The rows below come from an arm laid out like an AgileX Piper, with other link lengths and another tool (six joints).
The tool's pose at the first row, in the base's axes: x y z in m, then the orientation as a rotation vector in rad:
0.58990 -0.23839 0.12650 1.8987 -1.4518 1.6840
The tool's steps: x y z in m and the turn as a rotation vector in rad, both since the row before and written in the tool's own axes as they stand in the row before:
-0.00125 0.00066 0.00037 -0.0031 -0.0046 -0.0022
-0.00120 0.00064 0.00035 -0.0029 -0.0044 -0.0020
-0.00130 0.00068 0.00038 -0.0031 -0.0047 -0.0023
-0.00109 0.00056 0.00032 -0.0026 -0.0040 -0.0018
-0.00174 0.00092 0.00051 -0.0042 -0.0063 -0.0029
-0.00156 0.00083 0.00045 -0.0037 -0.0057 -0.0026
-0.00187 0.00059 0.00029 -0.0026 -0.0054 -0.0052
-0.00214 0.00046 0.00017 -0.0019 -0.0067 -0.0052
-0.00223 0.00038 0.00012 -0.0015 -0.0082 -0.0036
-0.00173 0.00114 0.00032 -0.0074 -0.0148 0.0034
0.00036 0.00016 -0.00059 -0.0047 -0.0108 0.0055
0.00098 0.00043 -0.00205 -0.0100 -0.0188 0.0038
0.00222 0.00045 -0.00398 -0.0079 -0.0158 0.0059
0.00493 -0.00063 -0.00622 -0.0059 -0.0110 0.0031
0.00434 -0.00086 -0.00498 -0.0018 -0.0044 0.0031
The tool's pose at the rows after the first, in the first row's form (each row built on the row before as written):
0.58981 -0.23833 0.12504 1.9031 -1.4526 1.6765
0.58971 -0.23827 0.12364 1.9073 -1.4535 1.6695
0.58960 -0.23820 0.12213 1.9118 -1.4542 1.6619
0.58951 -0.23813 0.12087 1.9156 -1.4550 1.6555
0.58934 -0.23803 0.11885 1.9215 -1.4562 1.6453
0.58916 -0.23793 0.11704 1.9269 -1.4572 1.6362
0.58909 -0.23743 0.11512 1.9336 -1.4544 1.6273
0.58906 -0.23664 0.11307 1.9420 -1.4517 1.6182
0.58906 -0.23572 0.11100 1.9516 -1.4512 1.6090
0.58852 -0.23557 0.10898 1.9622 -1.4647 1.5917
0.58800 -0.23544 0.10945 1.9689 -1.4778 1.5809
0.58633 -0.23479 0.11091 1.9820 -1.4944 1.5577
0.58341 -0.23357 0.11422 1.9920 -1.5113 1.5396
0.57985 -0.23198 0.12116 1.9991 -1.5220 1.5261
0.57730 -0.23084 0.12721 2.0014 -1.5283 1.5220

